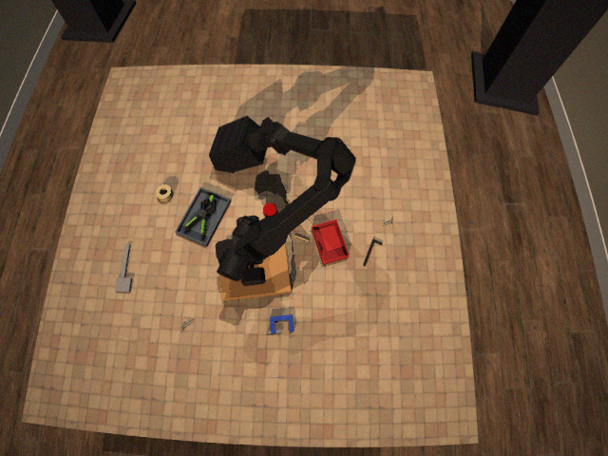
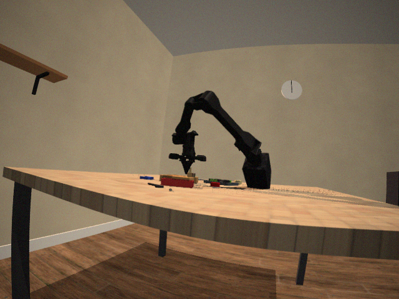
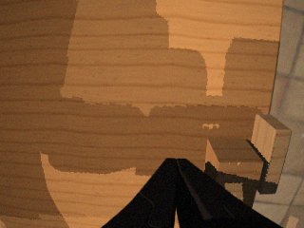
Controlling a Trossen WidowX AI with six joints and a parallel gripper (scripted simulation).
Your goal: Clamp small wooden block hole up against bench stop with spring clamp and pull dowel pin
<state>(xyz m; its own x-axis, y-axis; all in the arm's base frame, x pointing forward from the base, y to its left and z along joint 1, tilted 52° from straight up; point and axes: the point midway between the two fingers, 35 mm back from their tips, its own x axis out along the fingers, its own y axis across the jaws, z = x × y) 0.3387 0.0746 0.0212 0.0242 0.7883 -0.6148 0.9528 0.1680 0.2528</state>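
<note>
Right now the dowel pin is 3 cm below my hand, 3 cm behind it and 1 cm to the left of it. From my hand the other things lie so: small wooden block: 4 cm below, 3 cm behind, 1 cm to the left; wooden board: 6 cm below, 3 cm ahead; red knob: 17 cm behind, 7 cm below, 1 cm to the left.
</note>
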